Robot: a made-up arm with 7 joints.
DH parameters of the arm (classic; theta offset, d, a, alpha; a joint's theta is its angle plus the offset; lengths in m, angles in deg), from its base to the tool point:
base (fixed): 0 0.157 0 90
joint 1: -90 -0.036 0.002 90
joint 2: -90 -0.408 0.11 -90
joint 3: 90 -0.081 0.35 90
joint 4: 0 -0.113 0.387 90
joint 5: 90 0.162 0.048 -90
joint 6: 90 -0.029 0.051 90
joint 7: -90 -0.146 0.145 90
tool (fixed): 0 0.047 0 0
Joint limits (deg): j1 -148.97..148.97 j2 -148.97..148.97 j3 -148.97..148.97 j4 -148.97..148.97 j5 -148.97..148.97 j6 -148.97..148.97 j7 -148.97..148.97
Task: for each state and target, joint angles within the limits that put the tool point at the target. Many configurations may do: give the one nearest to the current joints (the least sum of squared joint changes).
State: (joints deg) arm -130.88 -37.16 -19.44 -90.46 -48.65 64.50 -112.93
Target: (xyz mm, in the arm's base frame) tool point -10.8 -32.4 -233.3
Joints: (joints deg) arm -129.44 -28.40 -14.40 -119.43 -47.29 65.79 -114.59
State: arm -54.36 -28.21 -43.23 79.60 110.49 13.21 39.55
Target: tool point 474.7 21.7 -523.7
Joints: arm -23.53 26.13 -3.91 98.99 97.51 5.02 57.24
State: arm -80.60 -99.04 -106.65 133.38 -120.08 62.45 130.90
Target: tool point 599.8 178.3 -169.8
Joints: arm -83.22 -100.24 -94.14 124.41 -114.42 70.46 127.24
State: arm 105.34 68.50 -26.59 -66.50 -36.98 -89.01 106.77
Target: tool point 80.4 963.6 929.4
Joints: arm 97.28 51.02 -58.07 -50.43 -49.49 -103.26 99.03
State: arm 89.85 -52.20 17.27 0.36 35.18 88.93 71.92
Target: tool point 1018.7 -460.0 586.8
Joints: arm 51.85 -68.48 43.77 9.89 30.96 82.92 75.19
